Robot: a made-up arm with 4 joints.
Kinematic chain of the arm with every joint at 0, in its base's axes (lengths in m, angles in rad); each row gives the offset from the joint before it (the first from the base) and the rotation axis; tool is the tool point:
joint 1: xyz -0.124 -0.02 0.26 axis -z
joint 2: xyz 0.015 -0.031 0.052 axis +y
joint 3: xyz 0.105 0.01 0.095 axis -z
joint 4: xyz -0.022 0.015 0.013 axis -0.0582 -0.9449 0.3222
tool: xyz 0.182 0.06 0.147
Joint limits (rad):
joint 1: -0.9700..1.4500
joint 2: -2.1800..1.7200
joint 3: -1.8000..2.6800
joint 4: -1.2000..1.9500
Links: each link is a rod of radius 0.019 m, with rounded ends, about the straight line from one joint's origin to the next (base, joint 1, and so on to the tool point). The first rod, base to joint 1, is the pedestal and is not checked.
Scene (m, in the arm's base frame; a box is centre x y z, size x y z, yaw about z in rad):
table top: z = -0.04
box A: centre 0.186 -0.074 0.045 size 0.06 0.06 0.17 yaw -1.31
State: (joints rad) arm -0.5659 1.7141 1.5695 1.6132
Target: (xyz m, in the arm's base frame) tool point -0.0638 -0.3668 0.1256
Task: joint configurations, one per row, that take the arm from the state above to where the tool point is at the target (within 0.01 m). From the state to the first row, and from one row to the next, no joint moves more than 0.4 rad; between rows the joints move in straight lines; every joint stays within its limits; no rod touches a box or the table.
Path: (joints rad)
1: -0.1884 1.3962 1.6104 1.4351
2: 0.1891 1.0784 1.6514 1.2571
3: 0.5666 0.7605 1.6923 1.0790
4: 0.9441 0.4427 1.7333 0.9010
5: 1.3216 0.1248 1.7742 0.7229
6: 1.1743 0.4438 1.7573 0.7519
7: 1.0270 0.7629 1.7405 0.7808
8: 0.8797 1.0819 1.7236 0.8098
9: 0.7324 1.4010 1.7067 0.8387
10: 0.5850 1.7200 1.6899 0.8677
11: 0.8466 1.6477 1.8414 0.7316
12: 1.1083 1.5755 1.9930 0.5955

